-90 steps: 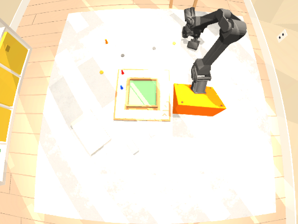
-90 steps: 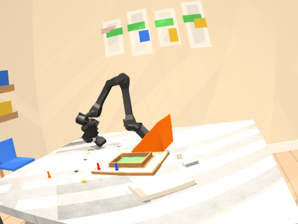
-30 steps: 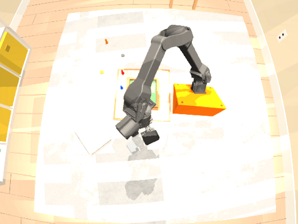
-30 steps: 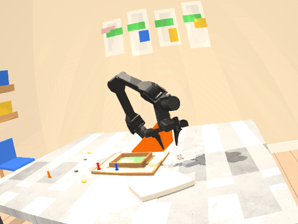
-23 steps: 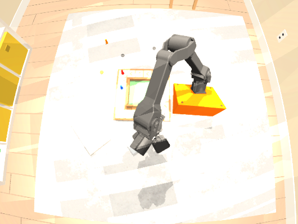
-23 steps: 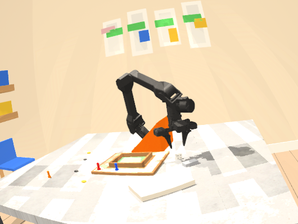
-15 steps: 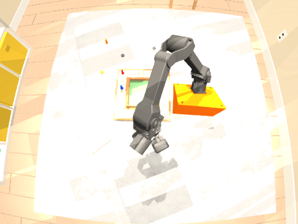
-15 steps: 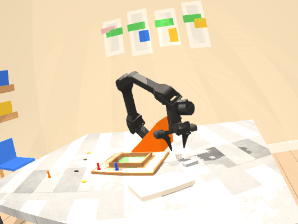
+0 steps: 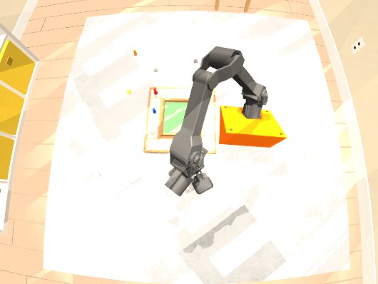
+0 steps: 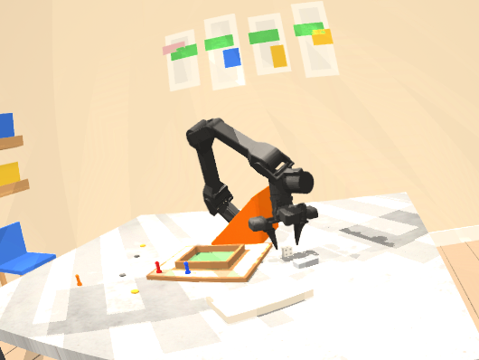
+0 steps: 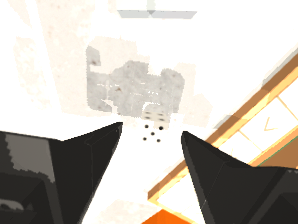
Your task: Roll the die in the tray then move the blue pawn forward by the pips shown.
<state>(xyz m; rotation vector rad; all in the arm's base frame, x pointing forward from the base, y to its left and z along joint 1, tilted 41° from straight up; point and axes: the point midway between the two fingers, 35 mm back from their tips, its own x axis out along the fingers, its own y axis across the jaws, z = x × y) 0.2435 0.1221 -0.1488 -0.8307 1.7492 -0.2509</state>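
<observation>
The white die is 1 cm below my gripper tip. Round my gripper tip: small grey block: 10 cm ahead, 6 cm to the left, 1 cm below; green tray: 21 cm to the right, 3 cm ahead, 2 cm below; blue pawn: 25 cm to the right, 14 cm ahead, 1 cm above.
</observation>
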